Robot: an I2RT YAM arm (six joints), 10 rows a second.
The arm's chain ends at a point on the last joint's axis. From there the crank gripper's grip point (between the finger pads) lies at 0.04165 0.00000 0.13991 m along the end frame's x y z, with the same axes.
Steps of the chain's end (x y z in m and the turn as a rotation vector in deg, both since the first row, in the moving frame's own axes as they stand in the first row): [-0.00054, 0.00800, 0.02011, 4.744, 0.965, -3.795]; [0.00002, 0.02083, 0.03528, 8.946, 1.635, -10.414]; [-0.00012, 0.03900, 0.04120, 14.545, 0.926, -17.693]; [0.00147, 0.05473, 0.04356, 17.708, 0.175, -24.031]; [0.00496, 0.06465, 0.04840, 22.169, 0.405, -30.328]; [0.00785, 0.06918, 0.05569, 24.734, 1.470, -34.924]
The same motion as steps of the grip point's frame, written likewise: [0.00133, -0.00636, 0.01880, 4.744, 0.965, -3.795]; [0.00130, -0.00857, 0.03176, 8.946, 1.635, -10.414]; [-0.00529, -0.00836, 0.03447, 14.545, 0.926, -17.693]; [-0.01057, -0.00334, 0.03427, 17.708, 0.175, -24.031]; [-0.01357, -0.00639, 0.03391, 22.169, 0.405, -30.328]; [-0.01385, -0.00966, 0.03700, 24.734, 1.470, -34.924]
